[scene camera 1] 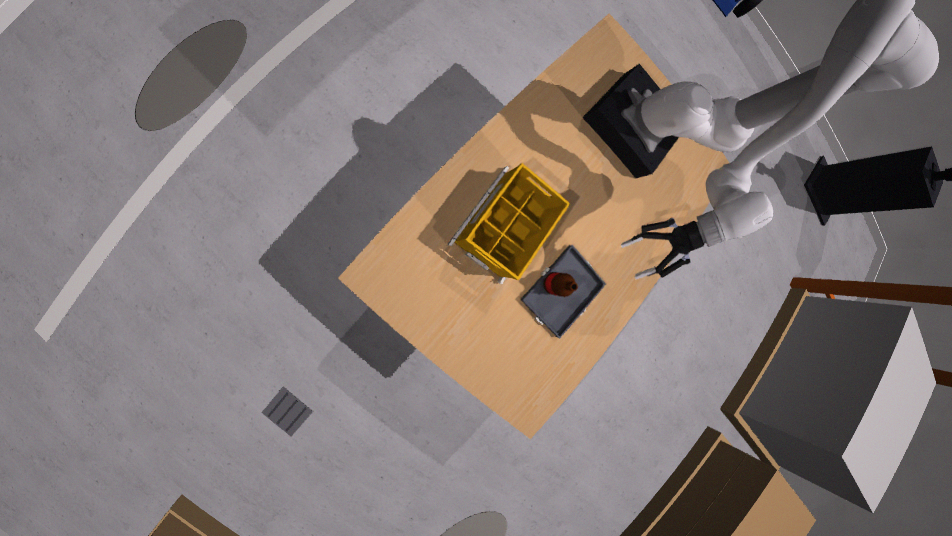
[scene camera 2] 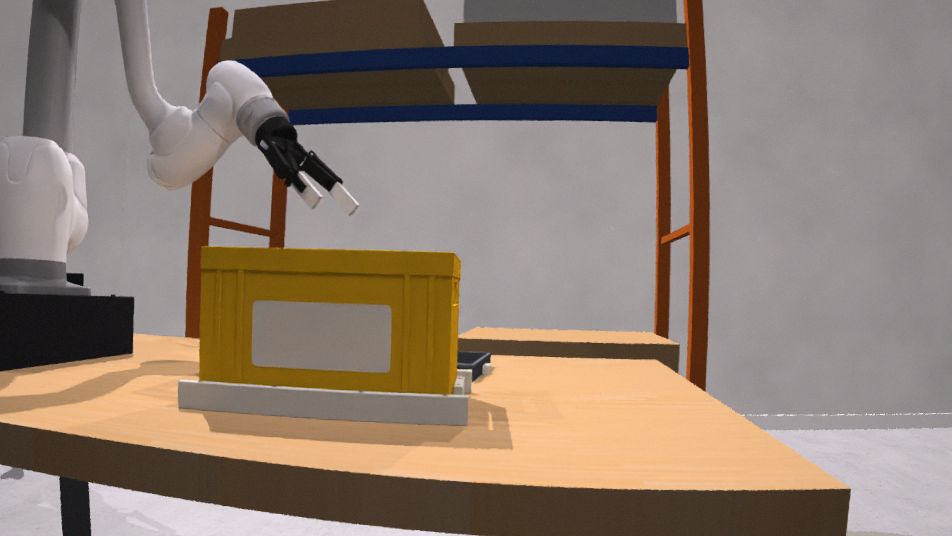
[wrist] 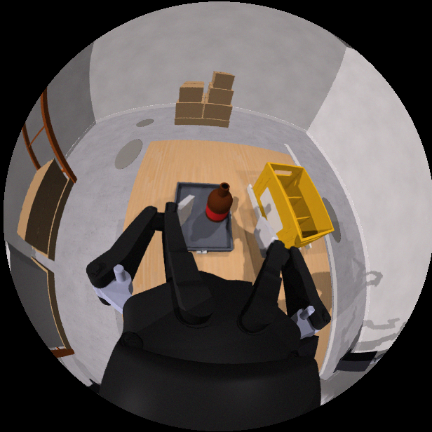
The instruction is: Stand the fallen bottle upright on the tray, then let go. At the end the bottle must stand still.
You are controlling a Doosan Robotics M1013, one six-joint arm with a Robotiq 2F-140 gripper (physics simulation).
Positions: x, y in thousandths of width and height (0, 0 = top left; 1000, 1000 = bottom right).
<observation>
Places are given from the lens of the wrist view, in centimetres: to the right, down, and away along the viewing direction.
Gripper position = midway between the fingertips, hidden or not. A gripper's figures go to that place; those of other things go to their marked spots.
my gripper (wrist: 522, 497): 1, 0, 20
dark grey tray (wrist: 462, 541): -6, 6, 46
yellow crate (wrist: 675, 473): 30, -5, 55
The marked spots on the yellow crate and the dark grey tray are 39 cm apart.
</observation>
